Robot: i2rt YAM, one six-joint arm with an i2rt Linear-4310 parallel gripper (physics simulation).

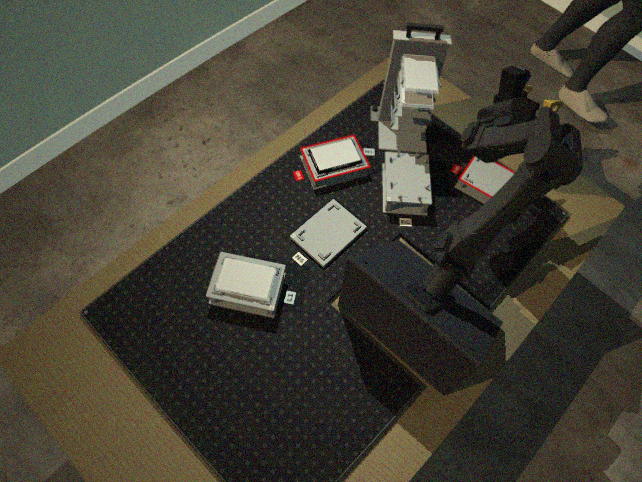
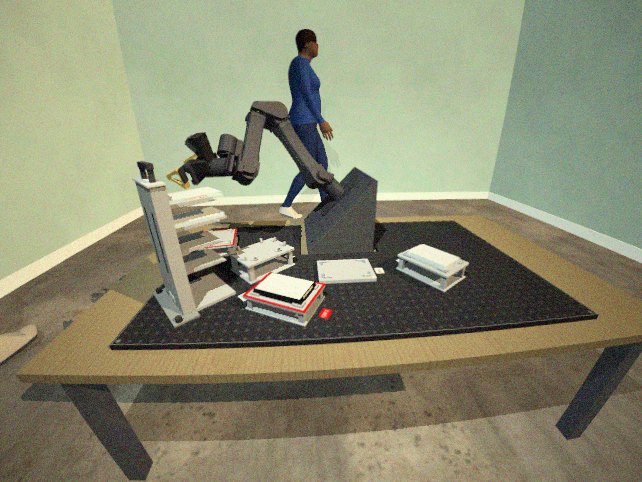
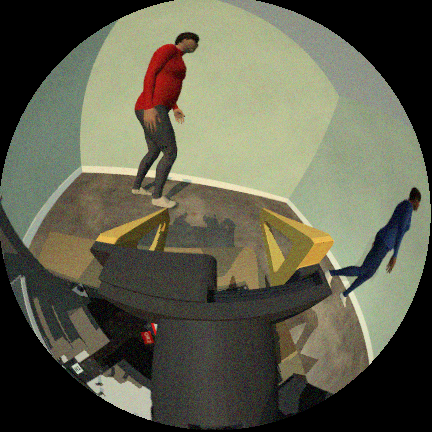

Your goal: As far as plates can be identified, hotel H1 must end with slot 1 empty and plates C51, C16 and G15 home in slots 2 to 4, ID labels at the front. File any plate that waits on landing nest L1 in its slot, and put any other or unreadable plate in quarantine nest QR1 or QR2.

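Pixels of known places: gripper, fingertip midpoint: (image 1: 546, 95) (image 2: 175, 169) (image 3: 214, 212); arm's base, origin of the base link: (image 1: 429, 295) (image 2: 340, 196).
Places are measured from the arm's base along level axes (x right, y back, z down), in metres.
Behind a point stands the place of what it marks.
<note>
Hotel H1 (image 1: 400, 46) {z -0.132, x 0.418, y -0.466 m} (image 2: 166, 249) {z -0.020, x 0.427, y -0.497 m} is an upright grey tower with open shelves. A white plate (image 1: 421, 75) {z -0.111, x 0.397, y -0.374 m} (image 2: 196, 197) {z -0.108, x 0.378, y -0.414 m} lies at its top level, and a white slab like a plate (image 2: 201, 218) {z -0.057, x 0.377, y -0.412 m} at the level below; the lower shelves look bare. I cannot read any plate's ID. A white plate (image 1: 245, 279) {z 0.093, x -0.234, y -0.338 m} (image 2: 431, 256) {z 0.093, x -0.218, y -0.355 m} lies on landing nest L1 (image 1: 214, 290) (image 2: 440, 282). A white plate with a black lower edge (image 1: 336, 154) {z 0.102, x 0.192, y -0.452 m} (image 2: 285, 286) {z 0.103, x 0.188, y -0.461 m} lies on one red-edged quarantine nest (image 1: 339, 182) {z 0.154, x 0.160, y -0.404 m} (image 2: 277, 312) {z 0.152, x 0.208, y -0.495 m}. My gripper (image 1: 540, 97) {z -0.133, x 0.562, y -0.111 m} (image 2: 177, 170) {z -0.133, x 0.562, y -0.111 m} (image 3: 214, 212) {z -0.133, x 0.562, y -0.111 m} is open and empty, high beyond the hotel's top.
The other red-edged nest (image 1: 486, 177) {z 0.117, x 0.450, y -0.121 m} (image 2: 228, 238) {z 0.117, x 0.421, y -0.113 m} is partly hidden by the arm and looks bare. A raised stand with pins (image 1: 408, 178) {z 0.097, x 0.272, y -0.262 m} (image 2: 264, 251) {z 0.097, x 0.265, y -0.275 m} is beside the hotel. A flat pad with corner guides (image 1: 327, 233) {z 0.145, x 0.016, y -0.311 m} (image 2: 346, 269) {z 0.145, x 0.020, y -0.318 m} lies mid-mat. Two people stand beyond the table.
</note>
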